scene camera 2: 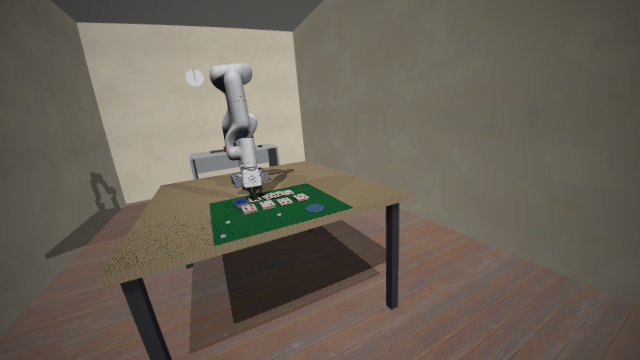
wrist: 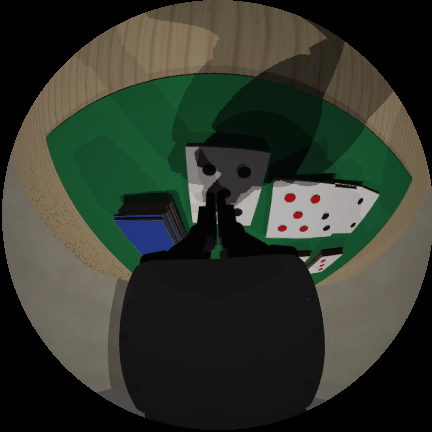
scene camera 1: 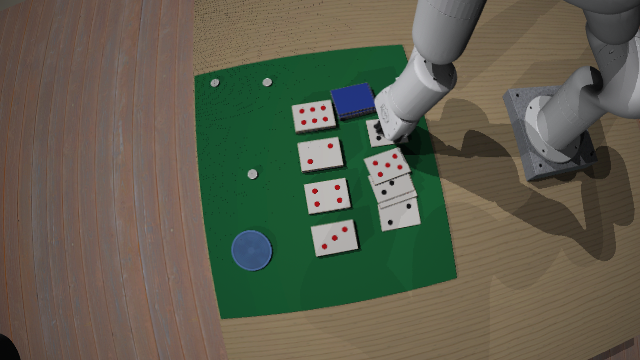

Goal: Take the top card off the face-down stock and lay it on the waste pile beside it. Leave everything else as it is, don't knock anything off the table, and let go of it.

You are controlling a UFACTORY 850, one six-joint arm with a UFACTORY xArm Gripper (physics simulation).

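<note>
The face-down stock, a blue-backed pile (scene camera 1: 353,100) (scene camera 2: 241,202) (wrist: 142,232), stands on the green mat; its side shows slightly uneven layers. Beside it, a face-up card with black pips (scene camera 1: 372,135) (wrist: 252,200) lies flat, partly under the gripper in scene camera 1; it is the face-up card nearest the stock. My gripper (scene camera 2: 255,196) (wrist: 215,204) is shut, with its fingertips low over the middle of this card, seemingly touching its face. No card shows standing up between the fingers. The thickness under the black-pip card is hard to tell.
An overlapping row of face-up cards, a red five on top (scene camera 1: 387,171) (wrist: 306,206), lies beside the black-pip card. A row of red-pip piles (scene camera 1: 320,153) runs alongside. A blue disc (scene camera 1: 251,250) (scene camera 2: 315,208) and small pale discs (scene camera 1: 252,174) lie on the green mat (scene camera 1: 280,290).
</note>
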